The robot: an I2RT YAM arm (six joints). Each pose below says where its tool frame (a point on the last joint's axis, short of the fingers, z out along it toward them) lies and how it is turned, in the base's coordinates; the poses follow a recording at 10 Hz.
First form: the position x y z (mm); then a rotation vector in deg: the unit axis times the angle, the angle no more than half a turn.
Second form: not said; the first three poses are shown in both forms.
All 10 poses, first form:
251 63 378 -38.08 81.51 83.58
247 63 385 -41.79 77.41 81.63
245 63 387 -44.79 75.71 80.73
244 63 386 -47.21 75.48 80.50
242 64 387 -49.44 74.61 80.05
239 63 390 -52.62 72.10 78.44
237 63 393 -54.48 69.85 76.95
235 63 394 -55.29 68.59 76.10
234 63 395 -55.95 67.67 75.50
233 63 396 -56.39 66.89 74.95
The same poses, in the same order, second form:
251 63 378 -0.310 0.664 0.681 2.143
247 63 385 -0.348 0.645 0.680 2.095
245 63 387 -0.375 0.634 0.676 2.084
244 63 386 -0.393 0.629 0.671 2.095
242 64 387 -0.412 0.621 0.667 2.096
239 63 390 -0.443 0.607 0.660 2.074
237 63 393 -0.464 0.595 0.656 2.048
235 63 394 -0.475 0.589 0.654 2.032
234 63 395 -0.483 0.584 0.652 2.021
233 63 396 -0.489 0.581 0.651 2.011

